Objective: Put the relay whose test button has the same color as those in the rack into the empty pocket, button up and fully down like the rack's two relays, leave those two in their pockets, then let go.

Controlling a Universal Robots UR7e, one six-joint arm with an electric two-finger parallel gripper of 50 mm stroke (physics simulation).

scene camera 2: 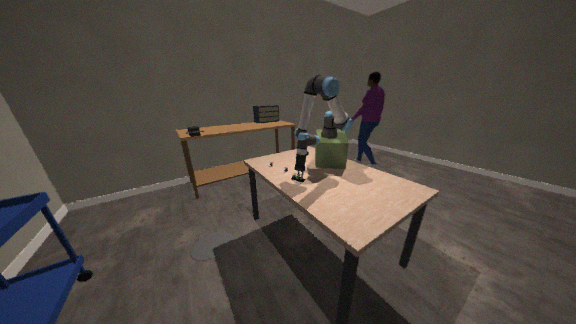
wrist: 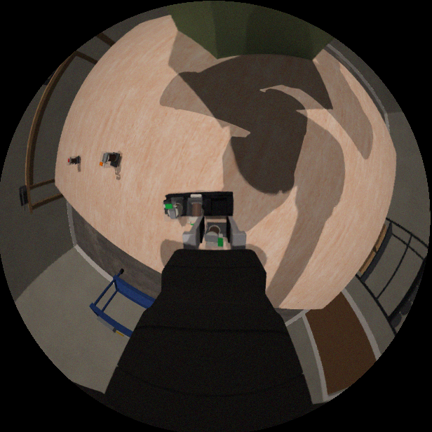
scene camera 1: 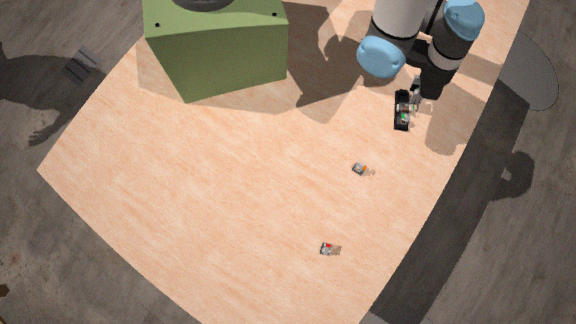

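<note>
The black rack lies on the table. Its relay at one end and its middle relay have green buttons and sit in their pockets. The empty pocket is at the other end. My gripper is shut on a green-button relay, which appears button up. It is close to the rack's empty-pocket end, on the near side in the wrist view; its underside and exact height are hidden. An orange-button relay and a red-button relay lie apart.
A large green box stands on the table behind the rack. The table's edge is on the rack's other side. A wooden shelf, a blue cart and a person are off the table.
</note>
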